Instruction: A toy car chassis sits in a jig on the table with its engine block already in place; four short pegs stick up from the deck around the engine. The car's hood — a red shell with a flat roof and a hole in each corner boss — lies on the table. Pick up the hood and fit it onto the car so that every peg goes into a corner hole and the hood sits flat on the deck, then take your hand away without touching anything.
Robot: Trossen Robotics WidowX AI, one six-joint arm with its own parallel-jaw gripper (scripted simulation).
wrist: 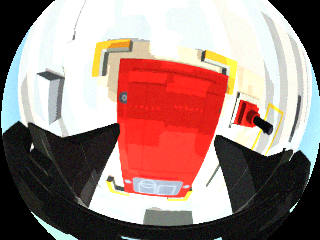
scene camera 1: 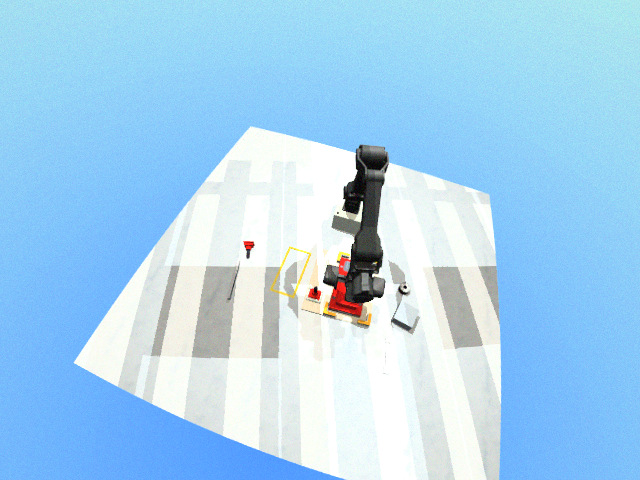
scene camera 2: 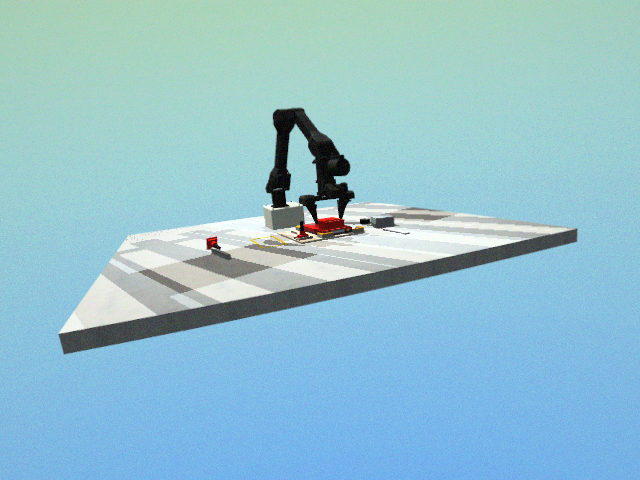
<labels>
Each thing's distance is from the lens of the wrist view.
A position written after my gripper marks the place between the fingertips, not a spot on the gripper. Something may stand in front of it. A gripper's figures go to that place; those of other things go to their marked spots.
my gripper (wrist: pixel 169 134): 0.10 m
red hood (wrist: pixel 170 119): 0.08 m
</labels>
